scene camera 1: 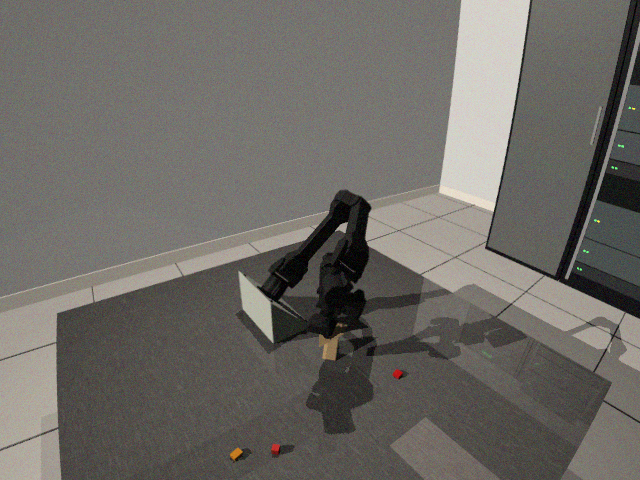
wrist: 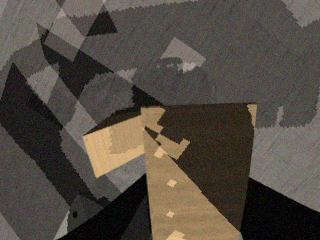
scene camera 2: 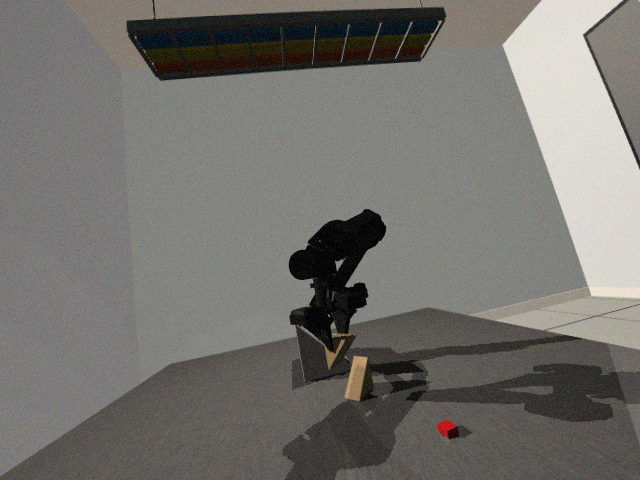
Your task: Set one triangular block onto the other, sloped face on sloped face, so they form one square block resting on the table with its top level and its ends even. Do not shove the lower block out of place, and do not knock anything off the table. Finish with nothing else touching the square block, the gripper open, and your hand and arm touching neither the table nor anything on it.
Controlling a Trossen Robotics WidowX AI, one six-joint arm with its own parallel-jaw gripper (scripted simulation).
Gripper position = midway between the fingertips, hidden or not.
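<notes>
My gripper (scene camera 2: 338, 348), (scene camera 1: 328, 333), (wrist: 190, 178): holding a tan triangular block (wrist: 197, 156). In view too, a tan triangular block (scene camera 2: 360, 383).
</notes>
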